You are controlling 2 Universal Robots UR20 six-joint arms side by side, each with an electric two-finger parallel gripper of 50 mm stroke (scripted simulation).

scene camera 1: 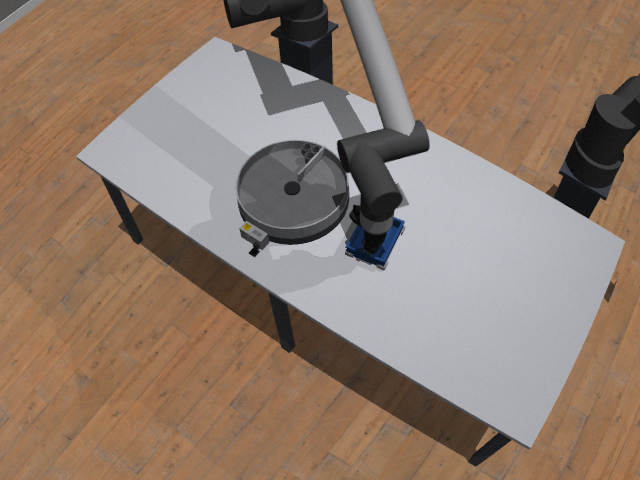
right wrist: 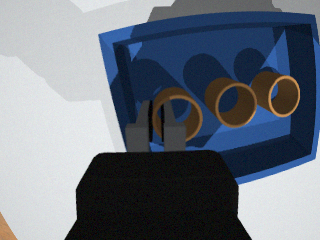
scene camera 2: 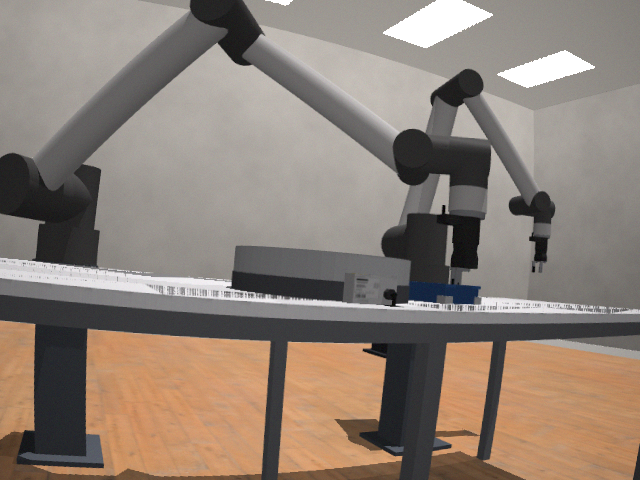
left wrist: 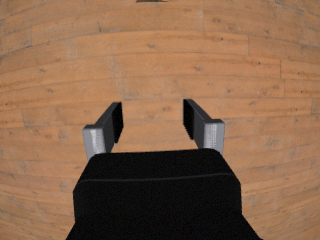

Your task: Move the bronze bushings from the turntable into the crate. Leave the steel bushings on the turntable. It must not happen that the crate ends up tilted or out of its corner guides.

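Note:
A blue crate shares the scene with the left gripper and the right gripper, and the right wrist view shows the right gripper too.

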